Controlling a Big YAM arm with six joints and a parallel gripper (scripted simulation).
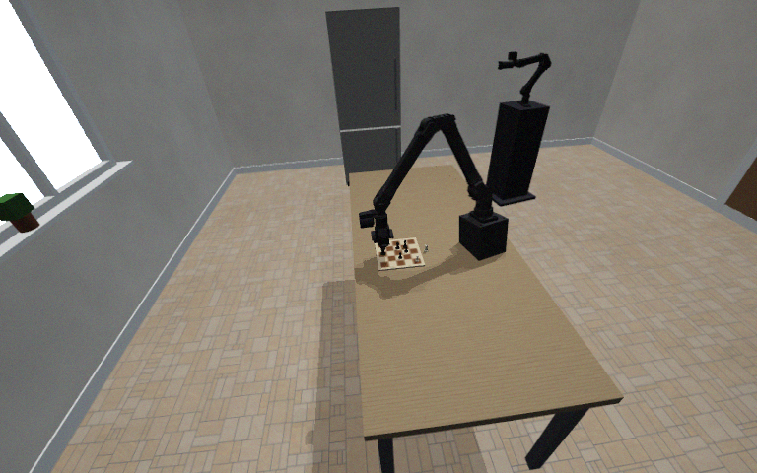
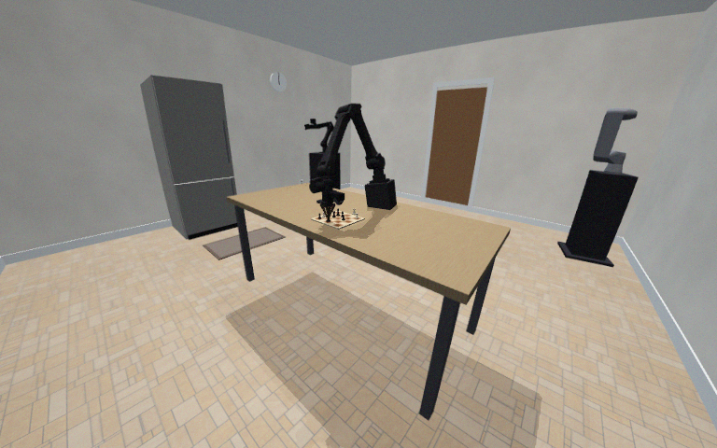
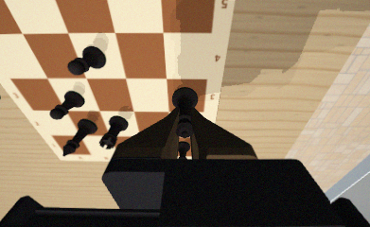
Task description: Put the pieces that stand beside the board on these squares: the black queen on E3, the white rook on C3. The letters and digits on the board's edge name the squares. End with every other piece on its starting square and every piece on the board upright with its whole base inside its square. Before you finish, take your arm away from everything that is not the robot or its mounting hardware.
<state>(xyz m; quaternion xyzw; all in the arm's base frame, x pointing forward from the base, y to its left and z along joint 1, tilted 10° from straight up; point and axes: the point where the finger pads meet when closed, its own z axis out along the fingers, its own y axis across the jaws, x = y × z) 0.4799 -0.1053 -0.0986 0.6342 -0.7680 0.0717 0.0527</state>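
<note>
My hand is right at the black queen. From my hand the other things lie so: chessboard: 7 cm behind, 3 cm below, 2 cm to the left.
</note>
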